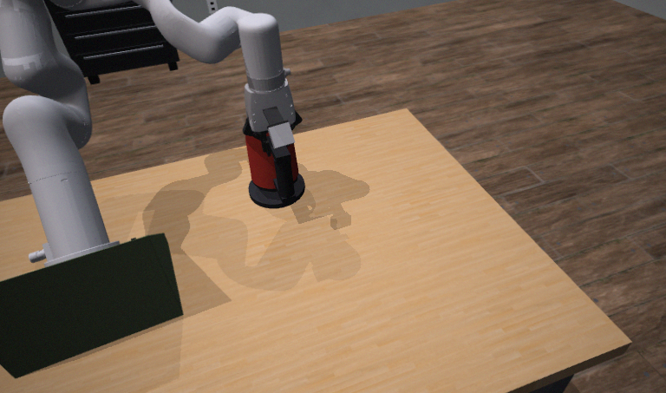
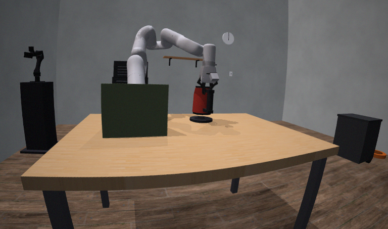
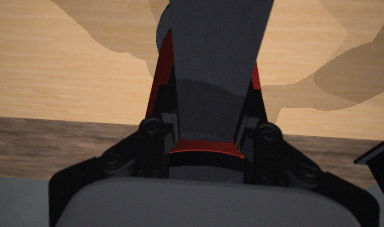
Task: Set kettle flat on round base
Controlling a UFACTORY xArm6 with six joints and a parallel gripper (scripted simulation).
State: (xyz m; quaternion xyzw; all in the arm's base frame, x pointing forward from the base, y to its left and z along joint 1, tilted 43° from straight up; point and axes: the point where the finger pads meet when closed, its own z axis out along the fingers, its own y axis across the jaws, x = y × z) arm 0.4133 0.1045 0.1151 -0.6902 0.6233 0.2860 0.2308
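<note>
Right now the red kettle is 50 mm below my hand and 30 mm to the left of it. Round my hand: round black base 190 mm below, 70 mm to the left.
</note>
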